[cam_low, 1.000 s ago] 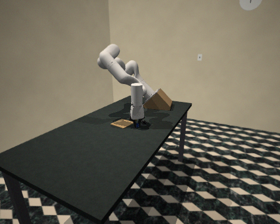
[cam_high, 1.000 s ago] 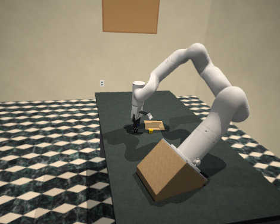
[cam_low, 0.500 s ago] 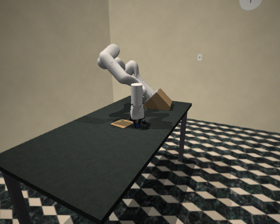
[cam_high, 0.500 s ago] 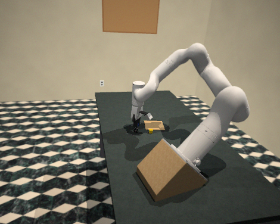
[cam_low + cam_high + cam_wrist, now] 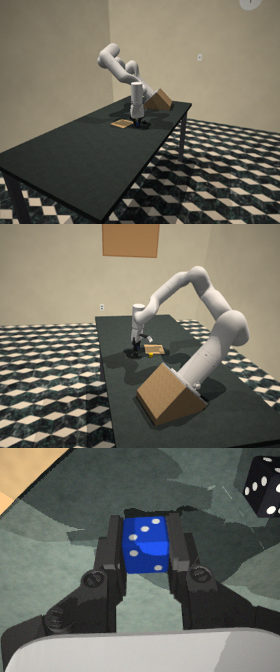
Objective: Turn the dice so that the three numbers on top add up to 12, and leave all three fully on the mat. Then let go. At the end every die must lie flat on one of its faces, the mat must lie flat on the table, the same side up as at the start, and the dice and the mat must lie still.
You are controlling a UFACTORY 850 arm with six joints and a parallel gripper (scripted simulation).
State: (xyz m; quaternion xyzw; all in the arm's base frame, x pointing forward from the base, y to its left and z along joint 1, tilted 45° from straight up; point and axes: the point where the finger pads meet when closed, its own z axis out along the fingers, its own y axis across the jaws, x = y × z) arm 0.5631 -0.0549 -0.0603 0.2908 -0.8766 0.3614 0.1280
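Right now the tan mat is 13 cm to the right of my hand, 3 cm below it and 3 cm behind it. Round my hand: blue die 1 cm below; then black die 7 cm behind, 4 cm to the left, 2 cm below; then yellow die 12 cm behind, 6 cm to the right, 2 cm below.
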